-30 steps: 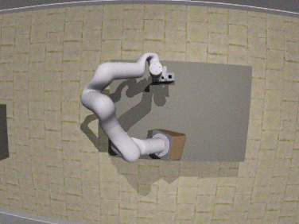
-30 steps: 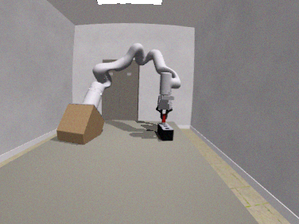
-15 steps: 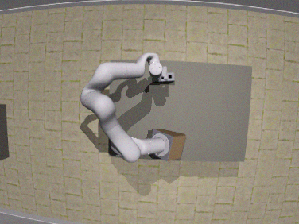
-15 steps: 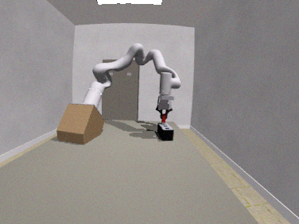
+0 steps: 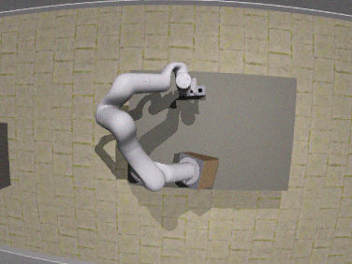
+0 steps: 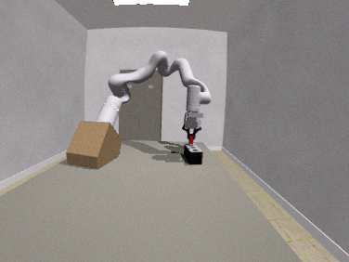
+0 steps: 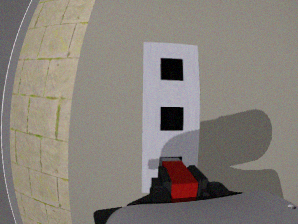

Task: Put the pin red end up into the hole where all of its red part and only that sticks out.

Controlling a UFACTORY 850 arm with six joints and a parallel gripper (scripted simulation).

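The pin lies 1 cm below my hand. The rest, counted from my hand: block 9 cm below, 6 cm to the right, 1 cm ahead.
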